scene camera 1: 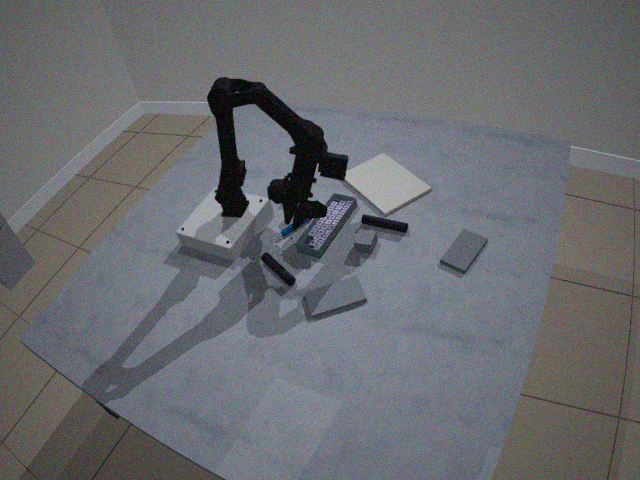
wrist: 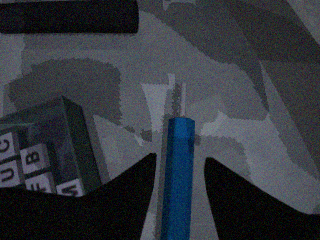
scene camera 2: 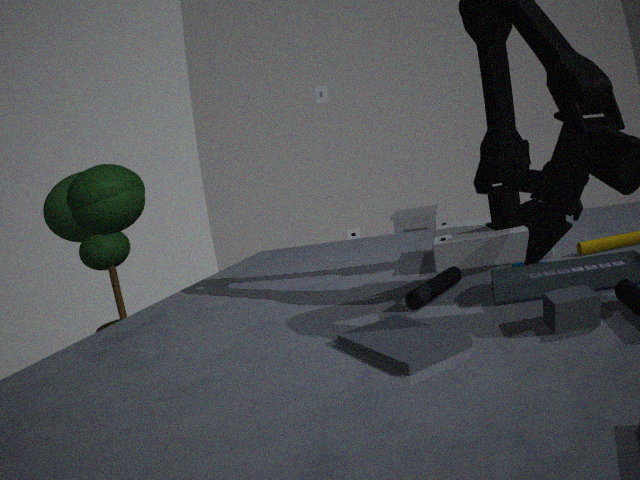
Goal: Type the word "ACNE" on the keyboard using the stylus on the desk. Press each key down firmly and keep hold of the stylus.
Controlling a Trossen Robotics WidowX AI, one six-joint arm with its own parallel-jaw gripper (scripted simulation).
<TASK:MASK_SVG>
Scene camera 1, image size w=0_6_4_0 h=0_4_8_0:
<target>my gripper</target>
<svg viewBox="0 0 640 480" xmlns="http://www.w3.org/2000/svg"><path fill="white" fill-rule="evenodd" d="M292 171L287 176L284 176L284 179L274 179L267 189L270 200L276 204L282 203L286 225L290 223L294 215L292 230L294 231L297 230L306 218L326 217L328 209L319 201L307 200L313 197L313 193L310 190L312 183L317 181L314 176L302 176Z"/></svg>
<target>white slab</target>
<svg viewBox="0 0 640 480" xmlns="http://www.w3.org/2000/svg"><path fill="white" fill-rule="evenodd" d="M383 152L377 157L346 171L344 181L386 216L432 191L432 188Z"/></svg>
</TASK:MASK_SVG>
